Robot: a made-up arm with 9 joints. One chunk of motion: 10 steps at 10 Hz.
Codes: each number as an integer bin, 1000 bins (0 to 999) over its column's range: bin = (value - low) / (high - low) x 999, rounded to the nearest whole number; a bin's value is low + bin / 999 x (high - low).
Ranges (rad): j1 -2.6..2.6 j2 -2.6..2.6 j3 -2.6..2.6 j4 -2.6..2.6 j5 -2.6..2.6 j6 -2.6..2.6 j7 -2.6..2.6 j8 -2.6..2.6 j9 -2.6..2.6
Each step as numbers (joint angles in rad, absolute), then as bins.
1 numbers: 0.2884 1.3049 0.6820 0.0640 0.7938 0.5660 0.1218 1.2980 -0.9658
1 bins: 555 750 631 512 652 608 523 749 314
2 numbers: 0.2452 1.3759 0.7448 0.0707 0.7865 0.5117 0.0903 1.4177 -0.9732
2 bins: 547 764 643 513 651 598 517 772 313
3 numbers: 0.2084 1.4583 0.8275 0.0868 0.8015 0.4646 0.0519 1.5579 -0.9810
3 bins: 540 780 658 516 653 589 509 799 311
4 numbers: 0.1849 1.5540 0.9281 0.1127 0.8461 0.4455 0.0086 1.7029 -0.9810
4 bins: 535 798 678 521 662 585 501 827 311
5 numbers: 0.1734 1.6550 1.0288 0.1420 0.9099 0.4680 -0.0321 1.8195 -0.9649
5 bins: 533 817 697 527 674 589 493 849 314
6 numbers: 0.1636 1.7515 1.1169 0.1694 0.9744 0.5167 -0.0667 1.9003 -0.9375
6 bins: 531 836 714 532 687 599 487 865 319
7 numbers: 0.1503 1.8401 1.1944 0.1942 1.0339 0.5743 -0.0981 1.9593 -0.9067
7 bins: 528 853 729 537 698 610 481 876 325
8 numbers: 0.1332 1.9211 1.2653 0.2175 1.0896 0.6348 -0.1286 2.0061 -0.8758
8 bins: 525 869 743 541 709 621 475 885 331
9 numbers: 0.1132 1.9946 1.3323 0.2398 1.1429 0.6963 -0.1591 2.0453 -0.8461
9 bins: 521 883 755 546 719 633 469 892 337
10 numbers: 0.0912 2.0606 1.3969 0.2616 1.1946 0.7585 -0.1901 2.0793 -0.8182
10 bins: 517 895 768 550 729 645 463 899 342
